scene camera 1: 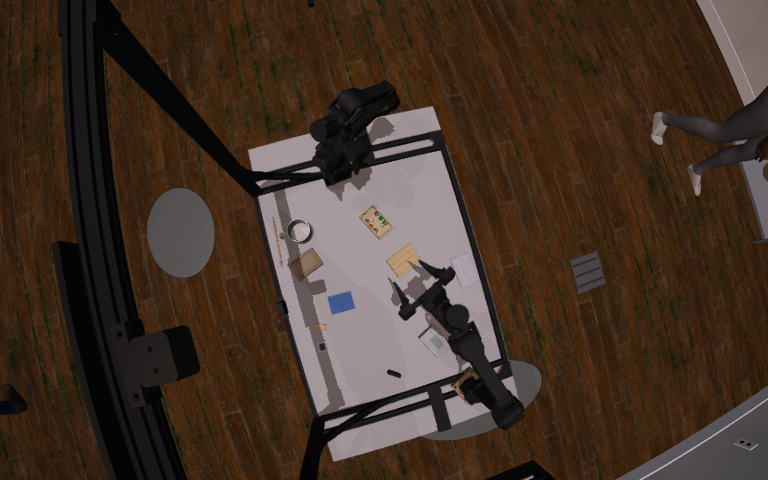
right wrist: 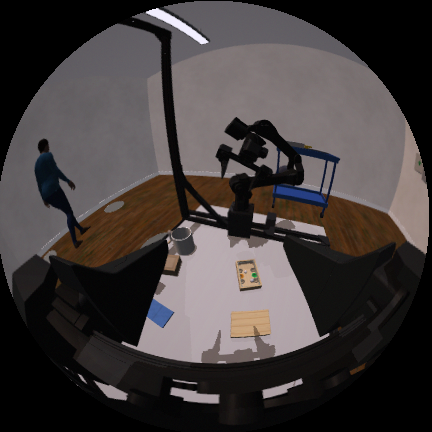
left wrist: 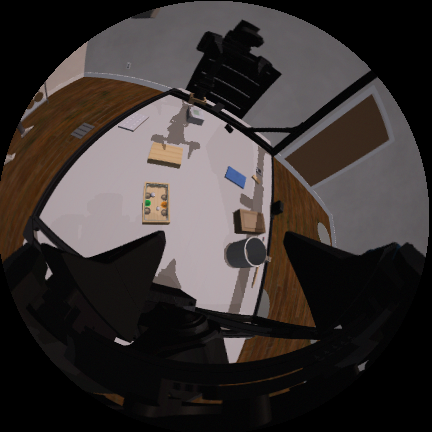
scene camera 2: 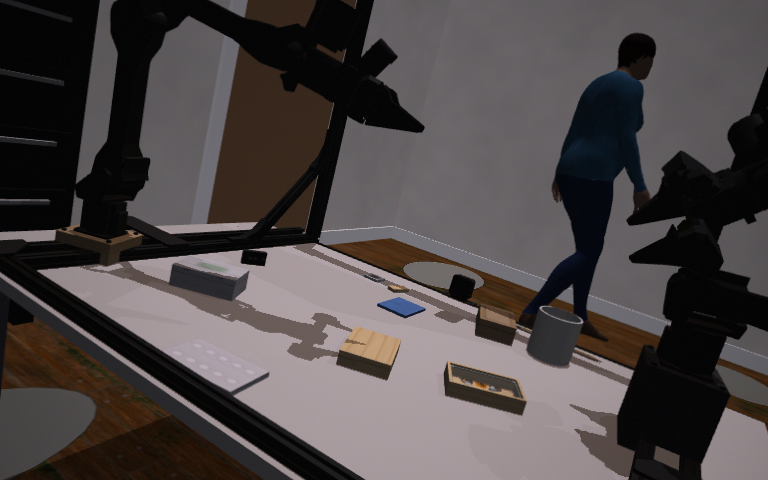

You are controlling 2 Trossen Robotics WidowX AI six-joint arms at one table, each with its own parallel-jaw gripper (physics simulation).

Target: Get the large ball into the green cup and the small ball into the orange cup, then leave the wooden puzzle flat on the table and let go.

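Places are measured from the left arm's base along level axes (x ahead, y left, z up), in centimetres.
Where they show: left gripper, fingertip midpoint: [scene camera 1: 344, 179] [right wrist: 235, 184] [left wrist: 226, 237] [scene camera 2: 628, 240]; right gripper, fingertip midpoint: [scene camera 1: 406, 271] [right wrist: 226, 243] [left wrist: 239, 63] [scene camera 2: 422, 129]; left arm's base, link origin: [right wrist: 241, 207] [left wrist: 162, 321] [scene camera 2: 683, 367]; right arm's base, link origin: [scene camera 1: 470, 387] [left wrist: 197, 96] [scene camera 2: 101, 232].
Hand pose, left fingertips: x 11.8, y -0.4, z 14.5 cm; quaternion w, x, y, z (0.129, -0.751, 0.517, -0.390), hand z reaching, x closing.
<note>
Each offset is from my left fingertips to the top centre of the thing. "spot": to the spot under its first point.
The wooden puzzle {dx +12.2, dy +7.3, dz -24.3 cm} [scene camera 1: 376, 221] [scene camera 2: 481, 397] [left wrist: 156, 200] [right wrist: 250, 288] is a shallow tray lying flat on the table. In the left wrist view, its green cup {spot: dx +10.8, dy +9.1, dz -24.6 cm} [left wrist: 147, 203] and orange cup {spot: dx +12.2, dy +4.9, dz -24.6 cm} [left wrist: 164, 204] lie opposite each other, with grey cups near the corners. Two small pale balls {dx +14.2, dy +9.0, dz -25.0 cm} [left wrist: 153, 195] {dx +11.1, dy +6.3, dz -25.3 cm} [left wrist: 158, 208] show inside, apart from the green and orange cups; their sizes are hard to compare. My left gripper [scene camera 2: 629, 240] [left wrist: 226, 237] is open and empty, raised near its base. My right gripper [scene camera 1: 399, 270] [right wrist: 226, 243] is open and empty, high above the table, away from the puzzle.
A slatted wooden block {dx +29.0, dy +11.2, dz -24.3 cm} [scene camera 1: 403, 260] [scene camera 2: 370, 348] lies near the puzzle. A grey mug {spot: dx +4.7, dy -19.7, dz -25.8 cm} [scene camera 1: 299, 230] [scene camera 2: 555, 335], brown box {dx +17.1, dy -22.1, dz -23.0 cm} [scene camera 1: 305, 264] and blue pad {dx +34.5, dy -15.5, dz -26.0 cm} [scene camera 1: 341, 302] are along one side. A white dotted panel {dx +41.4, dy +31.2, dz -25.8 cm} [scene camera 1: 464, 270] lies at the opposite edge. A grey box {dx +60.8, dy +10.5, dz -22.9 cm} [scene camera 2: 208, 279] is near the right arm's base.
</note>
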